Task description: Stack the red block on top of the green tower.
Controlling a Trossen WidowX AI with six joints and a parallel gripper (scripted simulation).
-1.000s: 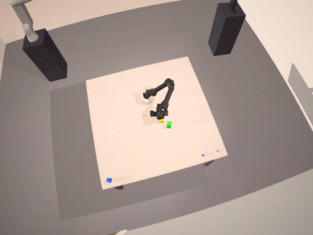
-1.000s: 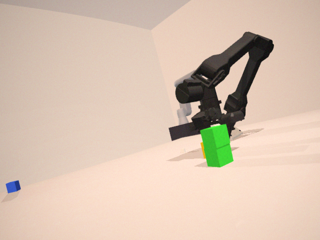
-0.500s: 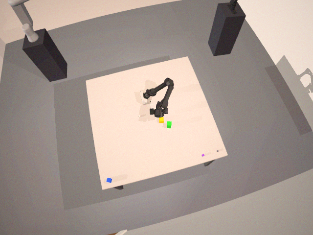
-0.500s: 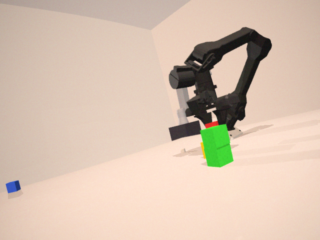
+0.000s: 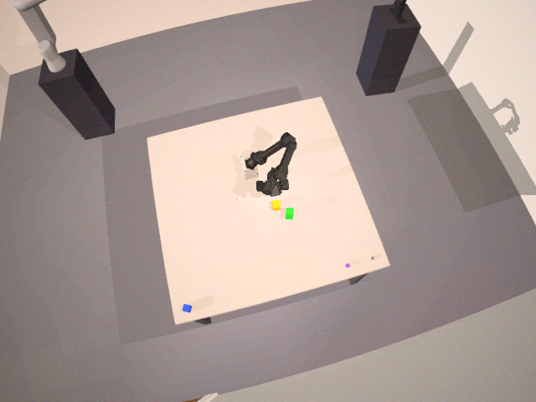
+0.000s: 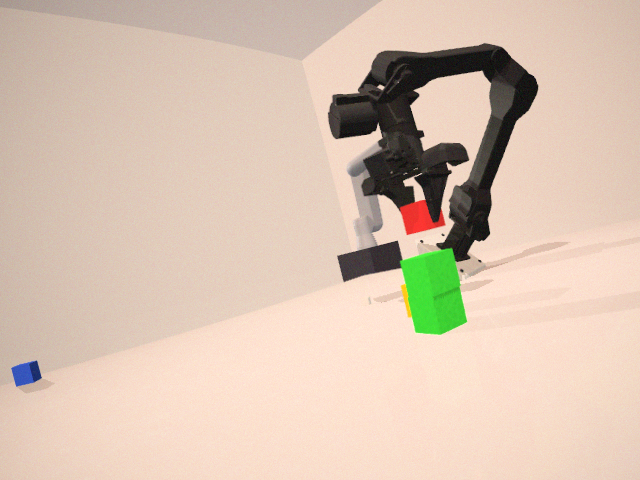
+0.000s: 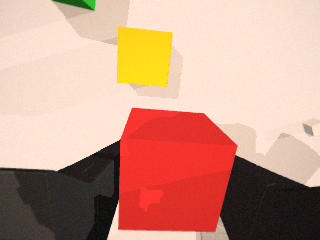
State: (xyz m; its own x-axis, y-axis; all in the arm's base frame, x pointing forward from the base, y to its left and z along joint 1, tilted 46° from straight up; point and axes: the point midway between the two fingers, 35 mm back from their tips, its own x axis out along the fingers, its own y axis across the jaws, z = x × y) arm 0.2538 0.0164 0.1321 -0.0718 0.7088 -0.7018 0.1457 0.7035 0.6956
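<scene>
My gripper tip is now 50 mm short of the yellow block, 10 mm to the right of it and 100 mm above it. Also, from my gripper tip: small purple piece (510 mm ahead, 340 mm to the left, 110 mm below); then red block (10 mm above); then blue block (570 mm ahead, 610 mm to the right, 100 mm below).
</scene>
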